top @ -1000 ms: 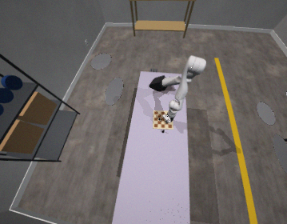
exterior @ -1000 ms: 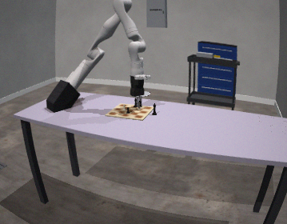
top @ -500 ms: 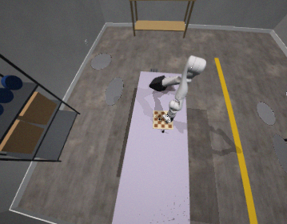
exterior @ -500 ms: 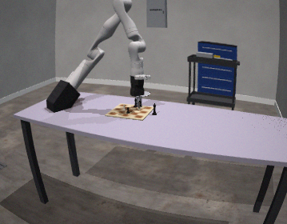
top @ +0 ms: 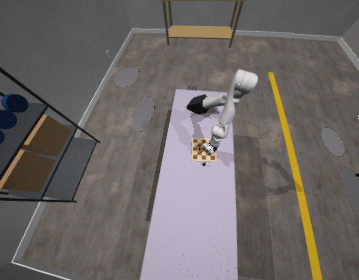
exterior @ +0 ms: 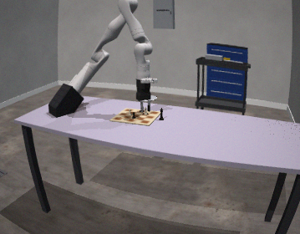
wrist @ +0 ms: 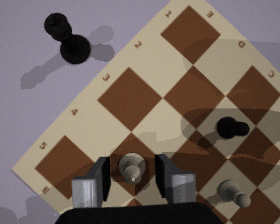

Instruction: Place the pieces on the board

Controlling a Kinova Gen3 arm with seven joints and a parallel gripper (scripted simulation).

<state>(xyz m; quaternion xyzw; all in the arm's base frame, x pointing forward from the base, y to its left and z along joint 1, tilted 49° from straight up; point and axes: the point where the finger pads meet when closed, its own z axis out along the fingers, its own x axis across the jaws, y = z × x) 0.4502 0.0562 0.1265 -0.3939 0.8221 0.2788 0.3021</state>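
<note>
Right now my hand is 1 cm above the white bishop. Also, from my hand: white pawn 6 cm behind, 5 cm to the right, 2 cm below; chessboard 3 cm behind, 5 cm to the right, 3 cm below; black pawn 2 cm behind, 8 cm to the right, 2 cm below.
</note>
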